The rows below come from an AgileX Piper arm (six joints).
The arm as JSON. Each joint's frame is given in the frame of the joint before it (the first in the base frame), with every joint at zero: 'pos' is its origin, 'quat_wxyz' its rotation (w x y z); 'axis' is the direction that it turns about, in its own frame. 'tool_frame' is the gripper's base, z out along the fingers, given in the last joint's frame.
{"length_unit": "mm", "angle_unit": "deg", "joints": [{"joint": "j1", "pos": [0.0, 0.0, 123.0], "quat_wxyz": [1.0, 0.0, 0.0, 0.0], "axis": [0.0, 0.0, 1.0]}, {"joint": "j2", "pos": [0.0, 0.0, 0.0], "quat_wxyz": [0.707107, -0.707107, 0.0, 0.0], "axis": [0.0, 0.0, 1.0]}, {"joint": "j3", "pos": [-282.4, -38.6, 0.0], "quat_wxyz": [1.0, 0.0, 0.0, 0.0], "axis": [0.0, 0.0, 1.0]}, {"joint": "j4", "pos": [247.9, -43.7, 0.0], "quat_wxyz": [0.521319, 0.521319, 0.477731, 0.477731], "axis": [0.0, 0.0, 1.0]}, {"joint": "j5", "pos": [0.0, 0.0, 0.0], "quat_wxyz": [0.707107, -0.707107, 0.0, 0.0], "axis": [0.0, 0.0, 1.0]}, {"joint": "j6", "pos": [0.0, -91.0, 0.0], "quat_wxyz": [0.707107, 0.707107, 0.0, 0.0], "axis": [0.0, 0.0, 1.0]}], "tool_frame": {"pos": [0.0, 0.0, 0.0], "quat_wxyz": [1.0, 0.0, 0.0, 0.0]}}
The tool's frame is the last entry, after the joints.
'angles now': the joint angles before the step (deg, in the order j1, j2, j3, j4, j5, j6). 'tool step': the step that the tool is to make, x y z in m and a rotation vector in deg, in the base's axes. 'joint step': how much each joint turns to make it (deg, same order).
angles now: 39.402 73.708 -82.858 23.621 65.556 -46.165
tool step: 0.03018 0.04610 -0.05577 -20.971 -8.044 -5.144
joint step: 10.614 10.714 0.001 -28.649 -3.428 13.147
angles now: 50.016 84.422 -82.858 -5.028 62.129 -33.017
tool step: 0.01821 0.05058 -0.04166 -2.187 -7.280 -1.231
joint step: 5.366 9.204 0.001 -12.884 -10.305 10.679
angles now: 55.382 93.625 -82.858 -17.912 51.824 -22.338
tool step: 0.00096 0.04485 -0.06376 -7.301 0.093 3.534
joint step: 4.417 10.466 0.000 -6.111 -3.399 3.918
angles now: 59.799 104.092 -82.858 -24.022 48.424 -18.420
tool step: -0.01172 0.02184 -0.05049 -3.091 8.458 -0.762
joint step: 2.062 6.867 0.001 5.912 0.206 0.860
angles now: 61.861 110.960 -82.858 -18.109 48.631 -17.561
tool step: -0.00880 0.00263 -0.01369 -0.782 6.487 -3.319
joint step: 0.389 1.607 -0.086 5.901 2.452 0.784
